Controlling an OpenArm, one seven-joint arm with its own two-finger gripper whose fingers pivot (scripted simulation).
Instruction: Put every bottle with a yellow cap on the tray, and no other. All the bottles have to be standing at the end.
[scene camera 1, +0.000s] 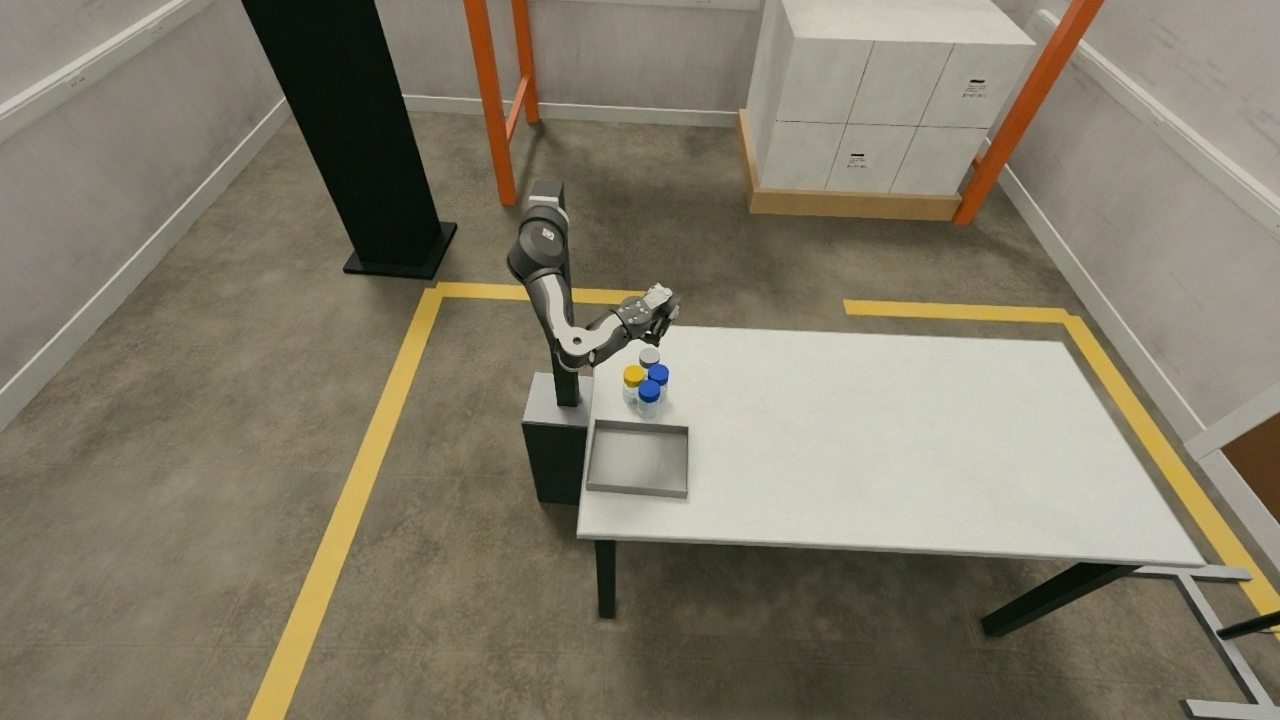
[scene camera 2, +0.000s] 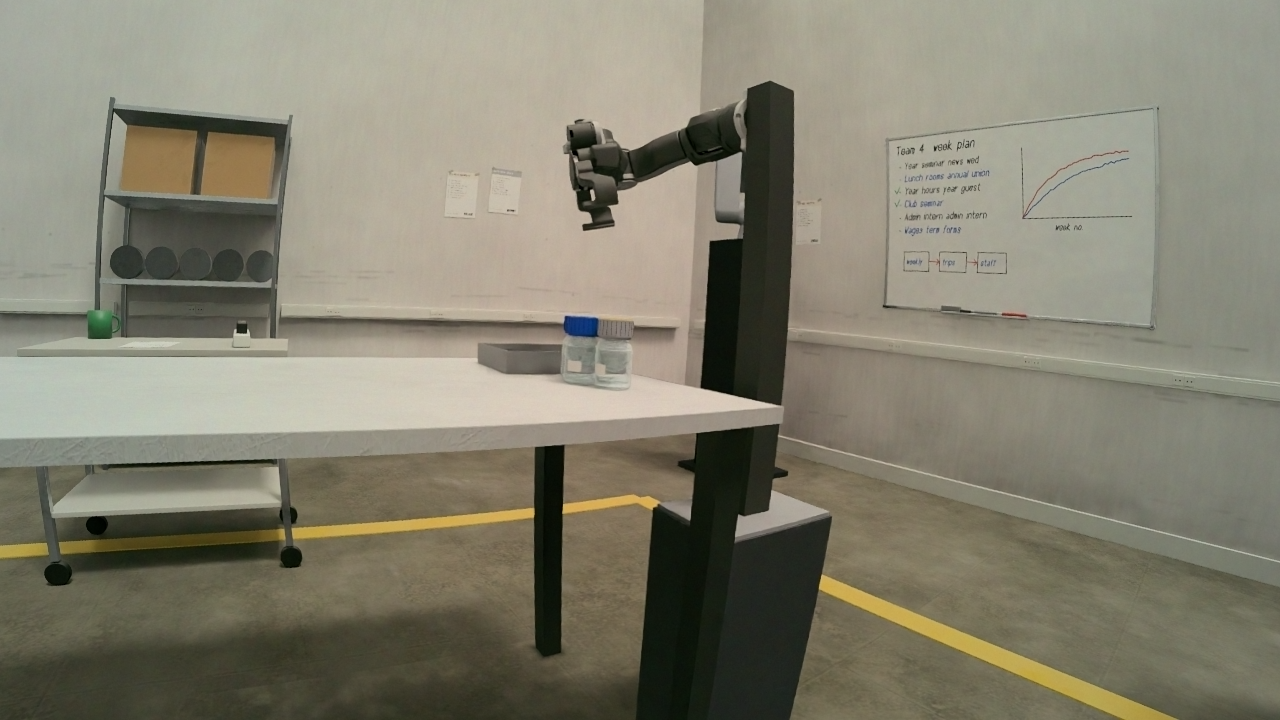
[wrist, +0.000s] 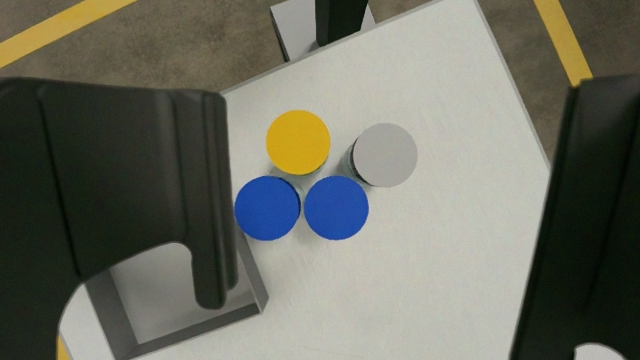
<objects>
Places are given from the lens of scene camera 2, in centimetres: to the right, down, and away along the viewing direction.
my gripper (scene camera 2: 600, 217): -6, -23, 91
grey tray (scene camera 2: 506, 362): -23, 0, 98
</objects>
